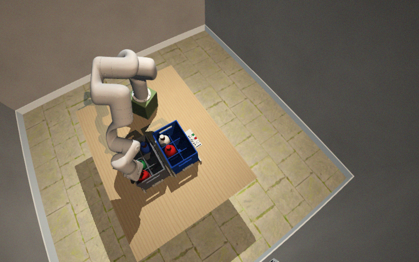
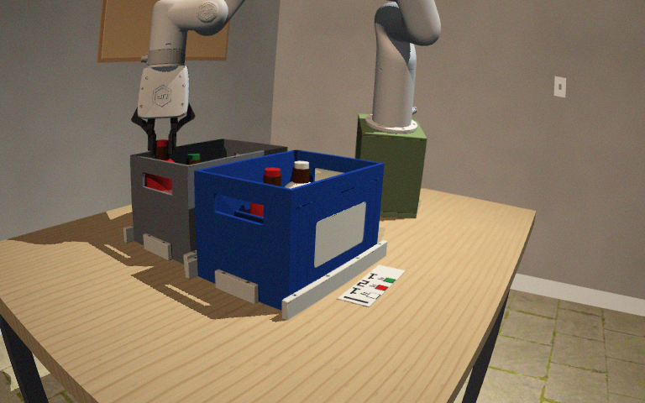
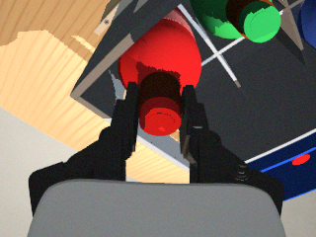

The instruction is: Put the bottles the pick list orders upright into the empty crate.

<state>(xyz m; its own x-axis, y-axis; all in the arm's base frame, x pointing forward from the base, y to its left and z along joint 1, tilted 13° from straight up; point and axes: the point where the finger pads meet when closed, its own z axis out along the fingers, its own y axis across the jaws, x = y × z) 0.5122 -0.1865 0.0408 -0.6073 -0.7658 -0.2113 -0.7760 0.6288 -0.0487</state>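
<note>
The green-label bottle lies 90 mm behind my hand, 10 mm to the right of it and 110 mm below it. Also, from my hand: red bottle: 100 mm behind, 210 mm to the left, 110 mm below; then grey crate: 90 mm behind, 30 mm to the left, 110 mm below; then blue-label bottle: 190 mm behind, 70 mm to the left, 110 mm below.
</note>
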